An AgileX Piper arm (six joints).
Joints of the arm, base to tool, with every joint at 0 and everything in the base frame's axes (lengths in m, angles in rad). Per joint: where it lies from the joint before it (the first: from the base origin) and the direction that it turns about. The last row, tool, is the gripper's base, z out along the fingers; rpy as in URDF.
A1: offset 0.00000 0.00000 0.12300 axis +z
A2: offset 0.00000 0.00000 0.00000 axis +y
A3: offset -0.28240 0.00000 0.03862 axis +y
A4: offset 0.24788 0.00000 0.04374 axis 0.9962 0 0.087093
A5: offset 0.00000 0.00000 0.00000 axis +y
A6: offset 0.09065 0.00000 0.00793 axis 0.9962 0 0.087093
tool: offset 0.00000 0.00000 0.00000 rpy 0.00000 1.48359 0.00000
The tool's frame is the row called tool.
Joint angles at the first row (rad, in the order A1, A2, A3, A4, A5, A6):
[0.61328 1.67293 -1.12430 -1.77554 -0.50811 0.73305]
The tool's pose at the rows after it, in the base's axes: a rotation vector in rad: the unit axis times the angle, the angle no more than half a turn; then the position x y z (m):
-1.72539 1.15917 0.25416 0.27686 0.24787 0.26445
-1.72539 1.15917 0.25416 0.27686 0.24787 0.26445
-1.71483 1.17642 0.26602 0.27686 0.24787 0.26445
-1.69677 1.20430 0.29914 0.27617 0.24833 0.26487
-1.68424 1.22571 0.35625 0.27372 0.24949 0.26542
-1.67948 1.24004 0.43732 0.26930 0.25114 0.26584
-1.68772 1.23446 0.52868 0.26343 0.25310 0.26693
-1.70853 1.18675 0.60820 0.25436 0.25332 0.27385
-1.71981 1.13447 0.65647 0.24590 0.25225 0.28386
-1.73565 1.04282 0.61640 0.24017 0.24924 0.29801
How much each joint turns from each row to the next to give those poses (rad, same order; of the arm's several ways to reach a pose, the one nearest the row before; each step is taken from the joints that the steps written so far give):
[0.00000 0.00140 -0.00127 -0.00002 0.00000 0.00003]
[0.00000 0.00000 0.00000 0.00000 0.00000 0.00000]
[0.00000 0.00000 0.00000 -0.00001 0.00000 0.01944]
[0.00000 0.00001 -0.00124 0.00003 -0.00995 0.03820]
[0.00001 -0.00001 -0.00116 0.00002 -0.03072 0.04239]
[-0.00001 0.00001 -0.00003 -0.00003 -0.05210 0.04489]
[0.00000 -0.00003 -0.00117 0.00001 -0.06951 0.03318]
[-0.00001 -0.01668 -0.00001 -0.00186 -0.08037 0.00891]
[0.00093 -0.02518 -0.00121 -0.00001 -0.05803 0.00197]
[0.00001 -0.03602 -0.00627 -0.00403 -0.01468 -0.05018]

